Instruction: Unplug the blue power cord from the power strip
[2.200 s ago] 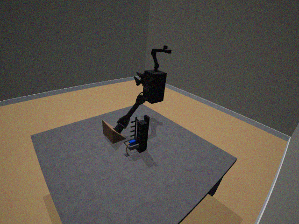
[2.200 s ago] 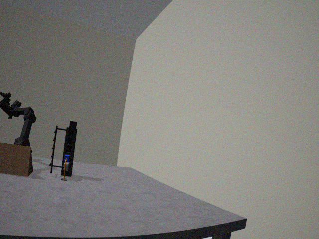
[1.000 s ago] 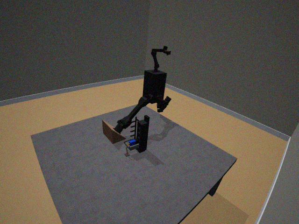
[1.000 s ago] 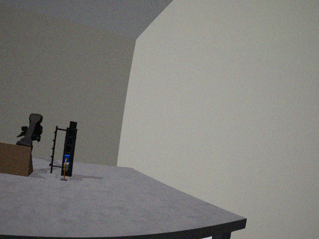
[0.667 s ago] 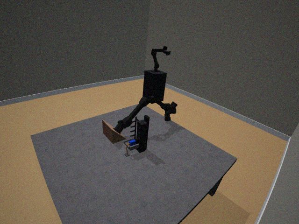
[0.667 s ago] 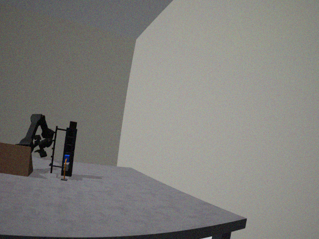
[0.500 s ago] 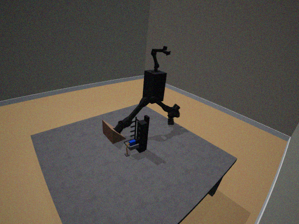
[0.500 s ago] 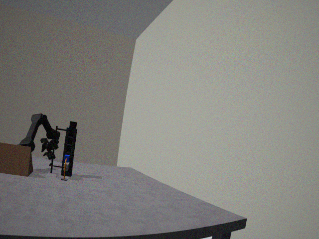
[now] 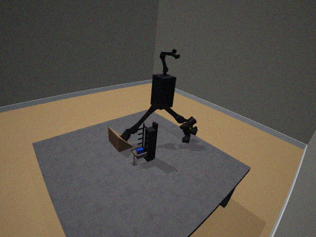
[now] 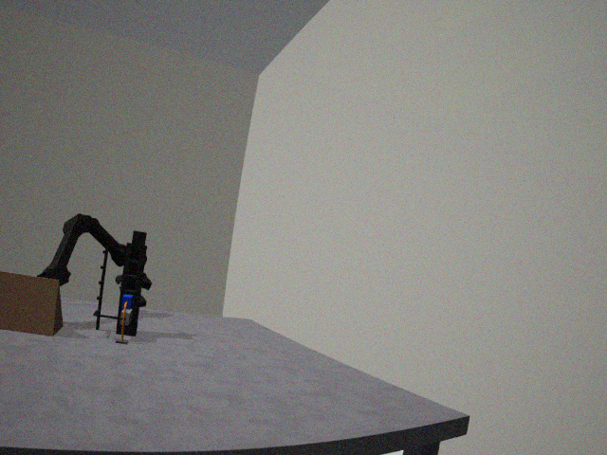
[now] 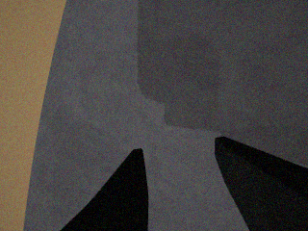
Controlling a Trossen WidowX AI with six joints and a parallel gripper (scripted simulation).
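Right now the blue plug is 10 mm ahead of my gripper tip, 540 mm to the right of it and 100 mm above it.
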